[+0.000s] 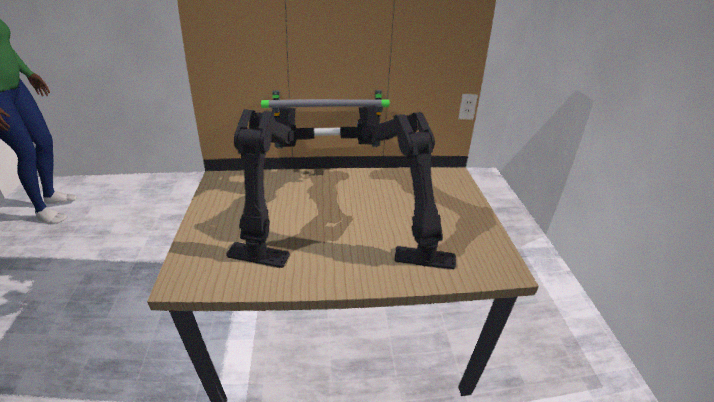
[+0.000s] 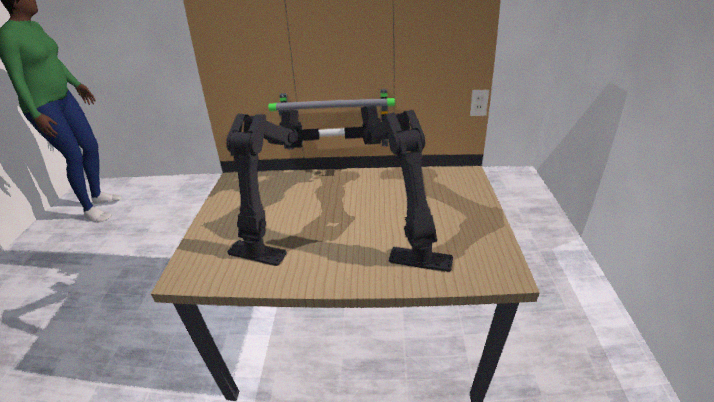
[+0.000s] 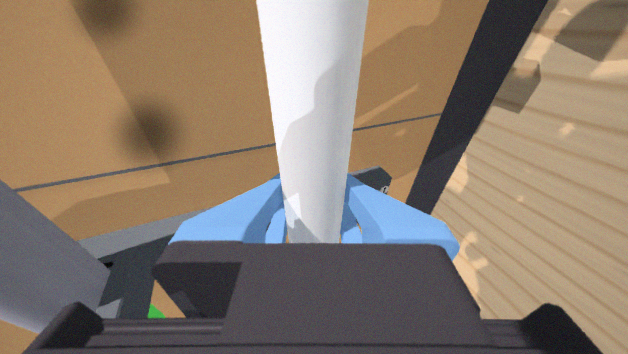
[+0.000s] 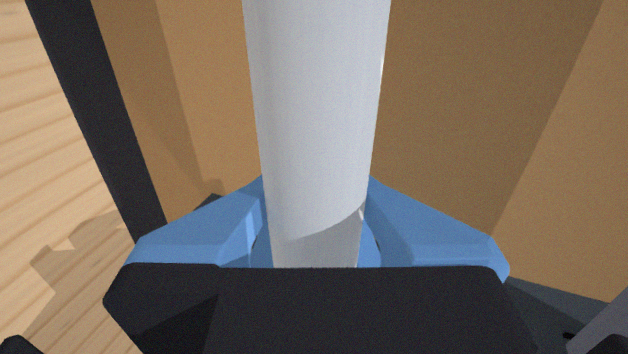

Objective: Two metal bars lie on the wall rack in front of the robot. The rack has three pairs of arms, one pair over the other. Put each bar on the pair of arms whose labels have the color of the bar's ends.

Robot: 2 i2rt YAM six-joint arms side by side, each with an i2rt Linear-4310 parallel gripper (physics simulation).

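Frame: origin at the left arm's base, x right, y down, z ahead, level; millimetres.
Seen in the pictures: left gripper, fingertip midpoint: (image 3: 313,177); left arm's base, link origin: (image 1: 257,255) (image 2: 256,253); right arm's base, link origin: (image 1: 425,258) (image 2: 420,260).
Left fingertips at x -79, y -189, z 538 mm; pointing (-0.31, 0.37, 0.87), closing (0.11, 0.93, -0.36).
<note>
Pixels of each thing's top centre, then the offset from my left fingertips to it. "spot": a spot on its surface instead. Level surfaces: height alone.
- dark grey bar with green ends, top centre: (image 1: 325,99) (image 2: 330,100) dx +154, dy -146, dz +36 mm
- wall rack, surface spot: (image 3: 135,265) spot: dx -27, dy -105, dz -11 mm
- white bar, top centre: (image 1: 323,127) (image 2: 330,128) dx +151, dy -31, dz +19 mm
- brown wall panel, surface spot: (image 1: 340,50) (image 2: 343,51) spot: dx +200, dy -334, dz +86 mm
- wooden table, surface height: dy +189 mm
- outlet, surface spot: (image 1: 467,106) spot: dx +727, dy -112, dz +240 mm
A dark grey bar with green ends (image 1: 325,103) (image 2: 332,104) (image 3: 45,260) lies level on the top, green-labelled arms of the wall rack (image 3: 135,265). Orange labels (image 1: 378,113) show below it; the lowest labels are hidden. My left gripper (image 1: 306,133) (image 2: 309,134) (image 3: 313,177) and my right gripper (image 1: 349,132) (image 2: 354,132) (image 4: 315,175) are both shut on a white bar (image 1: 327,132) (image 2: 331,132) (image 3: 315,100) (image 4: 317,125). They hold it about level, below the grey bar and in front of the rack's lower part. The white bar's end colors are hidden. Whether it touches any rack arm cannot be told.
A brown wall panel (image 1: 340,50) (image 2: 345,50) stands behind the rack, with a black strip (image 1: 320,162) along its foot. Both arms stand on the wooden table (image 1: 340,280) (image 2: 345,280). A person in green (image 2: 37,65) stands at the far left. An outlet (image 1: 467,106) is on the panel's right.
</note>
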